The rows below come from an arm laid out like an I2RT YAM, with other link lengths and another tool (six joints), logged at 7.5 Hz.
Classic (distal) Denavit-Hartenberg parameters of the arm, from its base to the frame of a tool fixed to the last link. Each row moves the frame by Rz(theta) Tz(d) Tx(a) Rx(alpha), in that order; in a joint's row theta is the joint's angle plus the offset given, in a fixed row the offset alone. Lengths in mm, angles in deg.
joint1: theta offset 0  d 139.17  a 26.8  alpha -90
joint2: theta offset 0  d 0  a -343.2  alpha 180
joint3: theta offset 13.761  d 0  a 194.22  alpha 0
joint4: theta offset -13.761  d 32.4  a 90.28  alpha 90
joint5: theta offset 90  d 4.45  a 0  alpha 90
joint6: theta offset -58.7  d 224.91  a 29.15  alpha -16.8
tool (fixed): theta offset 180  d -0.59  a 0  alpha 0
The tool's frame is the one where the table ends.
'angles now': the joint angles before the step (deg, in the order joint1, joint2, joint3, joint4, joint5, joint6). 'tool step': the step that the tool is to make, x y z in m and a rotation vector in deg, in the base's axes. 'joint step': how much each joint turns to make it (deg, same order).
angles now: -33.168 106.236 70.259 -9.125 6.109 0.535
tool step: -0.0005 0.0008 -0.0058 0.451 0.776 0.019
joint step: 0.071 0.505 0.080 -0.472 0.070 0.005
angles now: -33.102 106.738 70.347 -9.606 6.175 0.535
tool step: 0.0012 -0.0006 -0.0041 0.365 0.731 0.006
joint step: 0.057 0.723 0.839 -0.924 0.103 -0.027
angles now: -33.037 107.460 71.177 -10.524 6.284 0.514
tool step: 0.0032 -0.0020 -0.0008 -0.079 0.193 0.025
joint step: 0.066 0.672 0.918 -0.356 0.153 -0.088
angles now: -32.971 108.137 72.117 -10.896 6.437 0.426
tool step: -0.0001 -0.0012 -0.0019 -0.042 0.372 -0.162
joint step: 0.003 0.331 0.234 -0.187 0.286 -0.042
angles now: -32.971 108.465 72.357 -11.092 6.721 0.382
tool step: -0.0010 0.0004 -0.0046 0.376 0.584 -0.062
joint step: -0.003 0.369 -0.001 -0.329 0.041 0.042
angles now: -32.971 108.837 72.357 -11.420 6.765 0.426
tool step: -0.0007 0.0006 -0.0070 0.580 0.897 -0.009
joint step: 0.023 0.676 0.184 -0.579 0.022 0.023
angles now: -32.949 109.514 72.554 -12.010 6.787 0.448
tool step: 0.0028 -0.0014 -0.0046 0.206 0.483 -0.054
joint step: 0.111 0.962 0.733 -0.296 0.176 0.067
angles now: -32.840 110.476 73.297 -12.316 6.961 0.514
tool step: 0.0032 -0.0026 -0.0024 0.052 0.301 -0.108
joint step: 0.026 0.902 1.065 -0.448 0.178 0.025
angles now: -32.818 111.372 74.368 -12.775 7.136 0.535
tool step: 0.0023 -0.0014 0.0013 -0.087 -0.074 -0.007
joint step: 0.026 0.290 0.771 -0.372 0.047 0.004
